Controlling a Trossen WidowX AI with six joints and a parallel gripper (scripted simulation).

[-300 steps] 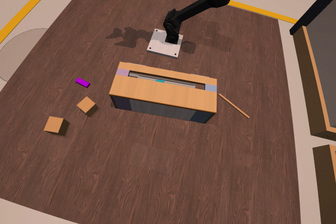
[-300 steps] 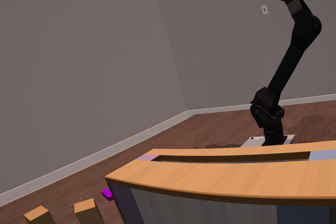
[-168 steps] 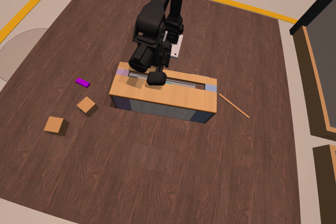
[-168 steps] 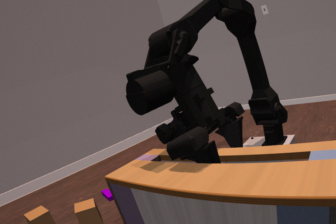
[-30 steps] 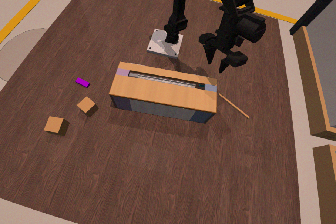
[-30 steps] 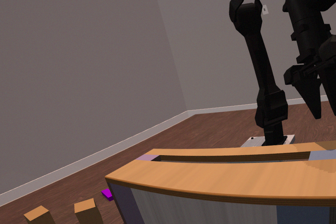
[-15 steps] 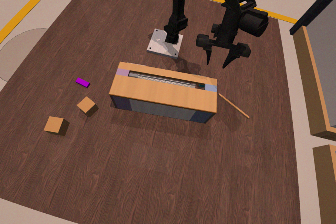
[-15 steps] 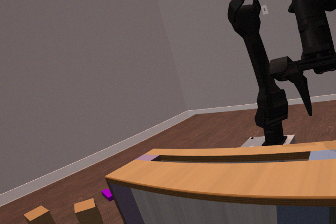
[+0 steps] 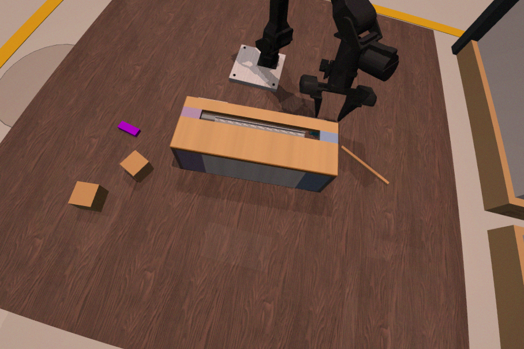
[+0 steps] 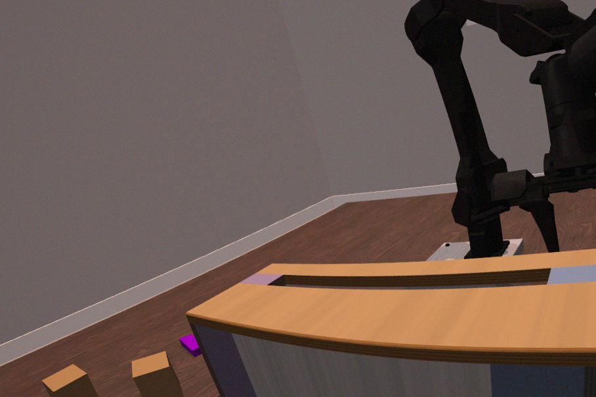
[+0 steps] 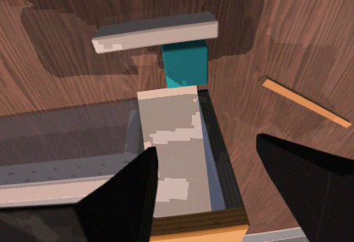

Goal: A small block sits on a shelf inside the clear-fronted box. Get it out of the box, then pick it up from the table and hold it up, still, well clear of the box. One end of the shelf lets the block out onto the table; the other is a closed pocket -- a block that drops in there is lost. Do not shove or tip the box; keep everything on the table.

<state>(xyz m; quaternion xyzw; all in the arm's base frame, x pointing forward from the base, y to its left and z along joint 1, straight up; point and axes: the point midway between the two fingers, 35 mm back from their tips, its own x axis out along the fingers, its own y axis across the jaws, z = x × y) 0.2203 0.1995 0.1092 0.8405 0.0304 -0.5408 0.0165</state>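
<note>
Now: gripper tip 20 mm past the small teal block and 80 mm above it. From my gripper tip the other things lie so: thin wooden stick (60 mm ahead, 150 mm to the left, 90 mm below); then box (80 mm ahead, 160 mm to the right, 30 mm below).
</note>
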